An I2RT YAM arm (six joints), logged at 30 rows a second.
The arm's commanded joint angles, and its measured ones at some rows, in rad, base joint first. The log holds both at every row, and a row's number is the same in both.
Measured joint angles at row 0:
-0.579 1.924 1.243 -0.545 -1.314 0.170
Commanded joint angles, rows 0 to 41:
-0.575 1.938 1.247 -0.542 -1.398 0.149
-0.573 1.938 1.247 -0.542 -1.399 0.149
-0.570 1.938 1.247 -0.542 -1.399 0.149
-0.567 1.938 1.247 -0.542 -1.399 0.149
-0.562 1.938 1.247 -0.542 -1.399 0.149
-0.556 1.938 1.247 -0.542 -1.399 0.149
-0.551 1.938 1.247 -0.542 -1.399 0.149
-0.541 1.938 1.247 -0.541 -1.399 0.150
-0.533 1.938 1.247 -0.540 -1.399 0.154
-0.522 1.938 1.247 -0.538 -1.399 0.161
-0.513 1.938 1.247 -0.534 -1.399 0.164
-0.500 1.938 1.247 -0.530 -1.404 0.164
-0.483 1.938 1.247 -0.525 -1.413 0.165
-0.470 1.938 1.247 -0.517 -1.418 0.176
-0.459 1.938 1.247 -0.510 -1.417 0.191
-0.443 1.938 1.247 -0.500 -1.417 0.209
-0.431 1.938 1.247 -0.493 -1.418 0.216
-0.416 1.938 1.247 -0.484 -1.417 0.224
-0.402 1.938 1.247 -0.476 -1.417 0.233
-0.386 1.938 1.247 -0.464 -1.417 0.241
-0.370 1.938 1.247 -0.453 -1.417 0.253
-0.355 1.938 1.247 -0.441 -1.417 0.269
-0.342 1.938 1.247 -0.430 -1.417 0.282
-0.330 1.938 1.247 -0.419 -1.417 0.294
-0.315 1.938 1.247 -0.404 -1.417 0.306
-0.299 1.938 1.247 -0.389 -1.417 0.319
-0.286 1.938 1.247 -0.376 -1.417 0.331
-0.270 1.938 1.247 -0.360 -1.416 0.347
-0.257 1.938 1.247 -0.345 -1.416 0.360
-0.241 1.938 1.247 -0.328 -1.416 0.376
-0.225 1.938 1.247 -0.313 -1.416 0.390
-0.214 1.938 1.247 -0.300 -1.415 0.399
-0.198 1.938 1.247 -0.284 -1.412 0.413
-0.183 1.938 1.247 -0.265 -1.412 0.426
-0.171 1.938 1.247 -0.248 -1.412 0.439
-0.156 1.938 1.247 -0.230 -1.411 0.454
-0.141 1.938 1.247 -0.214 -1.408 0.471
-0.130 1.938 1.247 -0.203 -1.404 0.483
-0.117 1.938 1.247 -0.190 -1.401 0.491
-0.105 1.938 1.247 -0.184 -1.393 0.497
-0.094 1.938 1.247 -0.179 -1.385 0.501
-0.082 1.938 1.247 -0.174 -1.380 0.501
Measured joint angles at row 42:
-0.112 1.924 1.243 -0.184 -1.372 0.462
